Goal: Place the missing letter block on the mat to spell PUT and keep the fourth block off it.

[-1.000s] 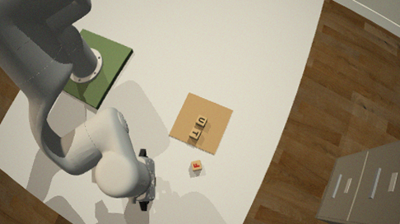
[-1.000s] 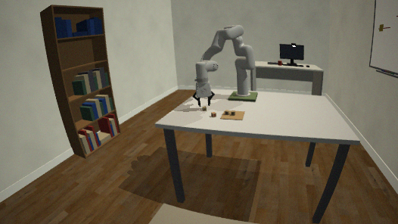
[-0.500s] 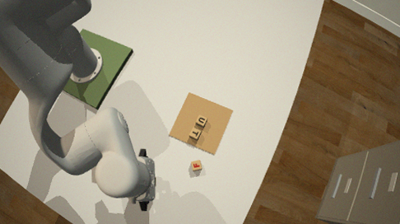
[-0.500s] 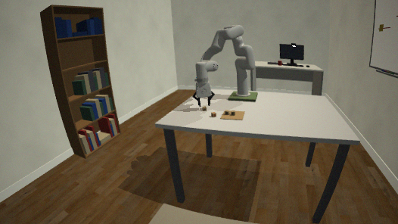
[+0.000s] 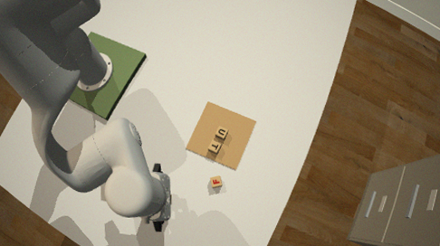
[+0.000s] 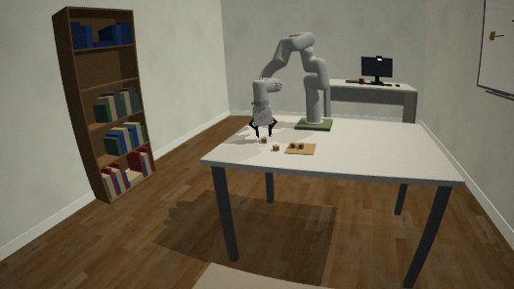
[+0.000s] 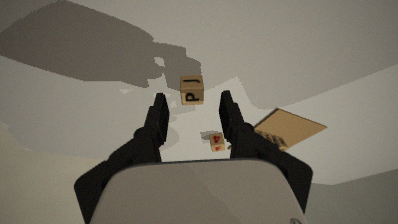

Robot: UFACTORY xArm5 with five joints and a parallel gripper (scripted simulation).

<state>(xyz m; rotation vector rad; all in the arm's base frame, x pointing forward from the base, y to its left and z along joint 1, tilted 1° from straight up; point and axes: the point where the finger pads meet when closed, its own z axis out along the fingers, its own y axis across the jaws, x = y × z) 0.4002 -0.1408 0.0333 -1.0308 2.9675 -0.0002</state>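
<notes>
Right now the wooden block is 40 mm below my hand. From my hand the other things lie so: mat 10 mm ahead, 220 mm to the left, 50 mm below; then F block 70 mm ahead, 110 mm to the left, 40 mm below.
</notes>
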